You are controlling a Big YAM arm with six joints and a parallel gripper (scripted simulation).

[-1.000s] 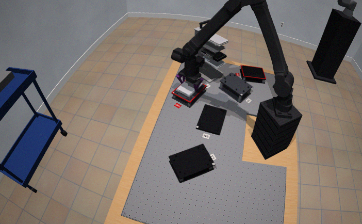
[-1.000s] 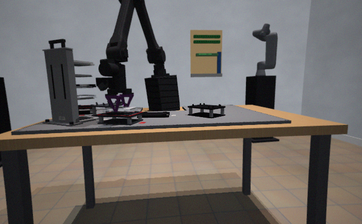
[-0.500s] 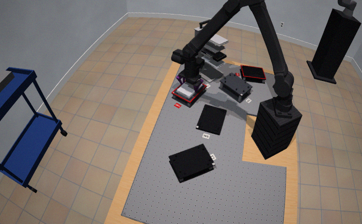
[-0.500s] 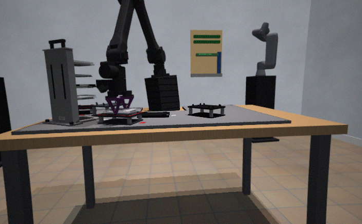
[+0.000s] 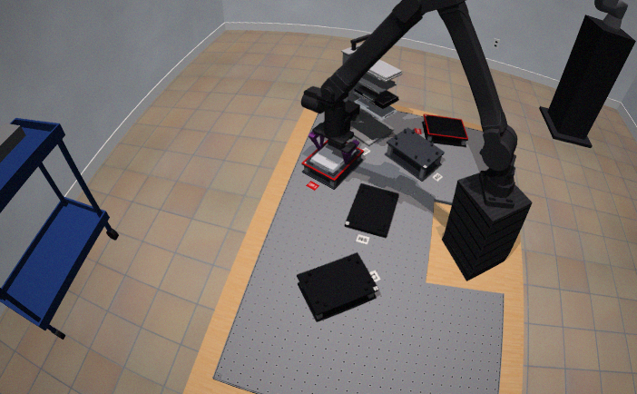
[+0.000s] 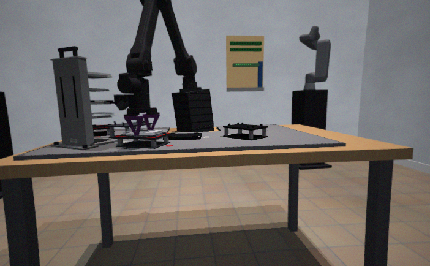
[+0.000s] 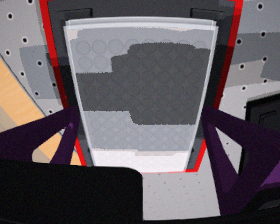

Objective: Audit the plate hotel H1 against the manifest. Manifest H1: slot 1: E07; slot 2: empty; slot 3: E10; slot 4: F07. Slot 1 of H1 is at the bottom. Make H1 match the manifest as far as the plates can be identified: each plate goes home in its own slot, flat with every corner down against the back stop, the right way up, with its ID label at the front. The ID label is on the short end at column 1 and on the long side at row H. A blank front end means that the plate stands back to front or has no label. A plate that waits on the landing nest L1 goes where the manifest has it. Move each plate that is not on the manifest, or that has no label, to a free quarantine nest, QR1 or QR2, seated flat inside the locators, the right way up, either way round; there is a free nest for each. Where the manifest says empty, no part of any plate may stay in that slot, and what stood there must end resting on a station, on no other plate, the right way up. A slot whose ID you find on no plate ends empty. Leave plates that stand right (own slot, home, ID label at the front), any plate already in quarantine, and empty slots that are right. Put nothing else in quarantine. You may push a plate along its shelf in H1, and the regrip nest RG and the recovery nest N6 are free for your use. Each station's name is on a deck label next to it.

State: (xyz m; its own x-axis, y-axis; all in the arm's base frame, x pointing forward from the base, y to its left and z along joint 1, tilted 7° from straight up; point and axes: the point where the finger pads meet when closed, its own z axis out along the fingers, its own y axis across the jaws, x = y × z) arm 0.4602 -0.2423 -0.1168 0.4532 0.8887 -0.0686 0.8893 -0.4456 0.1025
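Right now my hand is 20 mm above the red-rimmed quarantine nest. From my hand the other things lie so: H1 deck label: 100 mm behind, 90 mm to the right, 50 mm below; dark plate: 200 mm to the right, 120 mm above, 110 mm behind; grey plate hotel H1: 250 mm to the right, 110 mm above, 50 mm behind.
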